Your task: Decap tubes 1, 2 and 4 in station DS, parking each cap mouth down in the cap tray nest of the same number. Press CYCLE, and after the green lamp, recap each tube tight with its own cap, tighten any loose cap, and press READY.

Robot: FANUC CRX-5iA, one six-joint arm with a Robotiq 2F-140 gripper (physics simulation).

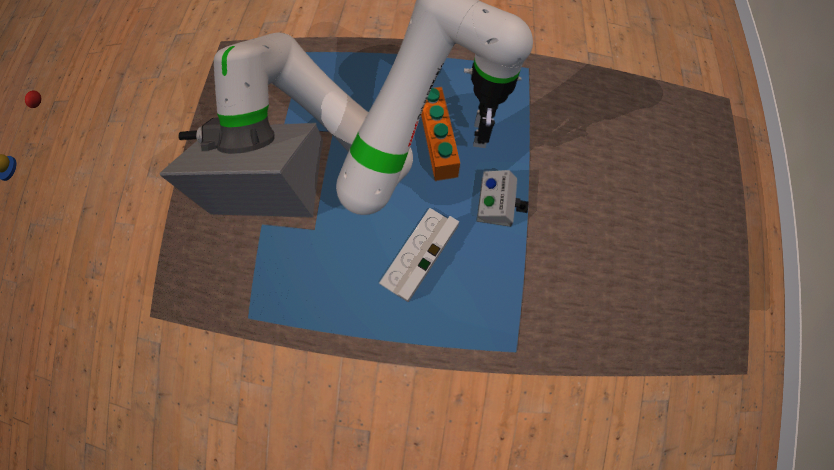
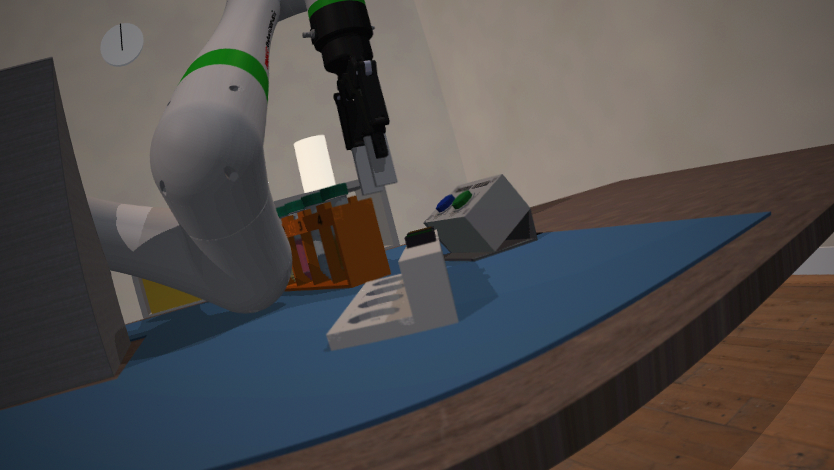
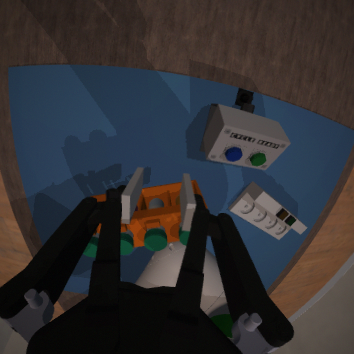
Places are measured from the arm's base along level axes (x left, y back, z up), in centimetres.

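Pixels of known places: gripper, between the fingertips: (image 1: 479,136) (image 2: 379,189) (image 3: 161,181); arm's base, origin of its link: (image 1: 245,142).
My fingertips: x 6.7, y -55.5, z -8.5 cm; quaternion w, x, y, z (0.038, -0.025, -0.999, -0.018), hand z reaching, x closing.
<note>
For each thing: its top centre in the pictures, then the offset to it from my fingertips. Level surfaces: height alone.
- cap, centre of its top: (image 2: 332,186) (image 3: 190,237) (image 1: 445,148) dy +8.2, dx -4.6, dz +1.5 cm
- white cap tray, centre of its top: (image 2: 385,240) (image 1: 418,250) (image 3: 278,226) dy +13.2, dx -27.3, dz -5.2 cm
- button box, centre of its top: (image 2: 466,182) (image 3: 256,145) (image 1: 500,191) dy -5.2, dx -13.0, dz -2.2 cm
- blue button, centre of its top: (image 2: 444,196) (image 3: 235,155) (image 1: 491,182) dy -3.2, dx -10.6, dz -3.1 cm
- green button, centre of its top: (image 2: 461,192) (image 3: 260,160) (image 1: 490,200) dy -2.8, dx -15.1, dz -3.1 cm
- blue mat, height of its surface: dz -10.6 cm
- brown table, height of its surface: dz -10.9 cm
The orange rack, station DS (image 1: 446,169) (image 2: 366,245), holds tubes with four green caps in a row: one cap (image 1: 444,149) (image 2: 333,191) at the end near the button box, then a second (image 1: 440,130), a third (image 1: 436,111) and a fourth (image 1: 433,95). My gripper (image 1: 481,142) (image 2: 376,188) (image 3: 161,181) is partly open and empty. It hangs above and beside the rack, pads apart, on the side away from the arm base. The white cap tray (image 1: 407,291) (image 2: 431,291) shows four nests without caps; its amber (image 1: 433,249) and green (image 1: 424,264) lamps look dark.
The button box (image 1: 496,193) (image 2: 496,216) (image 3: 245,120) has a blue button (image 1: 490,183) (image 3: 233,154) and a green button (image 1: 489,201) (image 3: 258,159). The arm's elbow hangs between the rack and the grey pedestal (image 1: 250,192). Everything stands on a blue mat (image 1: 361,315) on the brown table (image 1: 636,233).
</note>
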